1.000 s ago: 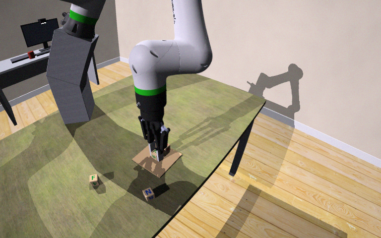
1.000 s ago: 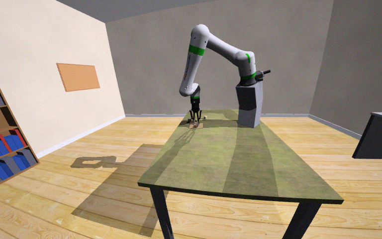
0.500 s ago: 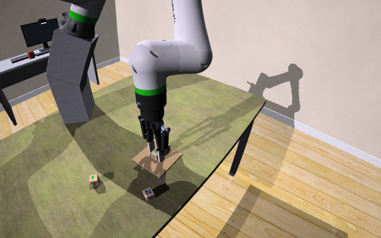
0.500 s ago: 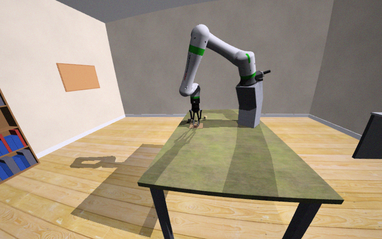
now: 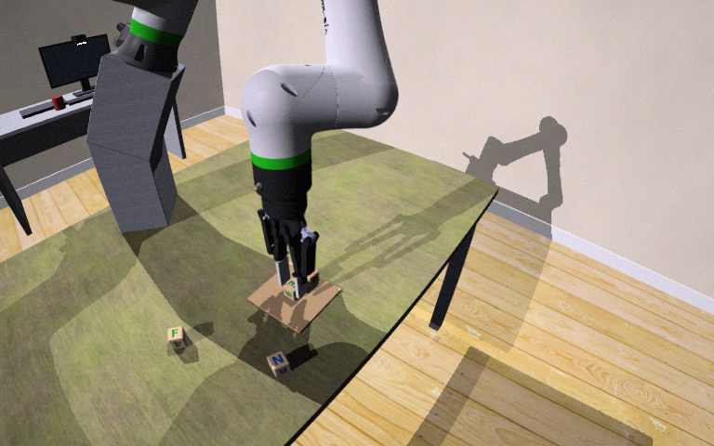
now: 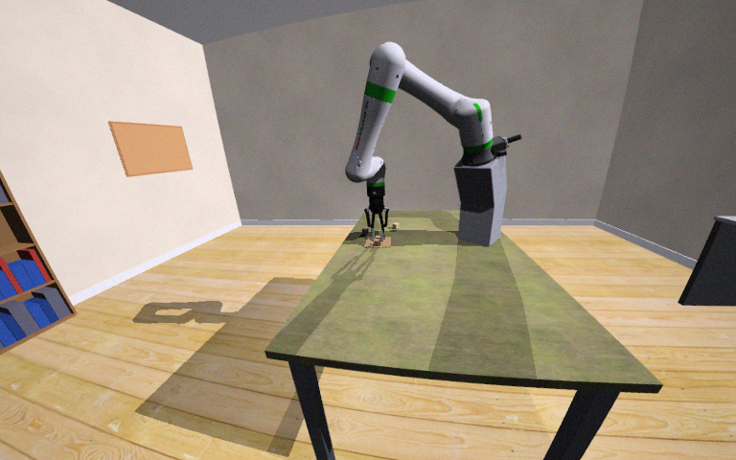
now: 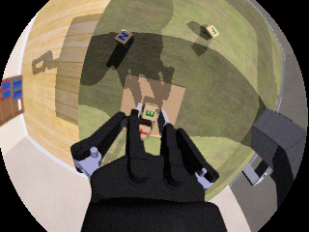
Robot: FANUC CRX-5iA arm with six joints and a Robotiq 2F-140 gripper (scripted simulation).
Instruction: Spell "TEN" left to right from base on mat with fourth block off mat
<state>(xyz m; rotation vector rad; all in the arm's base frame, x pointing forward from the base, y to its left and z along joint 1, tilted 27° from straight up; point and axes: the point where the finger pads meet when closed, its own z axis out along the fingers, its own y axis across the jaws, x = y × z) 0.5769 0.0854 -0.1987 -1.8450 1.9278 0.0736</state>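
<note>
My gripper is now 5 cm above the mat. From my hand the other things lie so: N block: 14 cm to the right, 10 cm ahead, 4 cm below; then F block: 24 cm to the right, 8 cm behind, 4 cm below.
</note>
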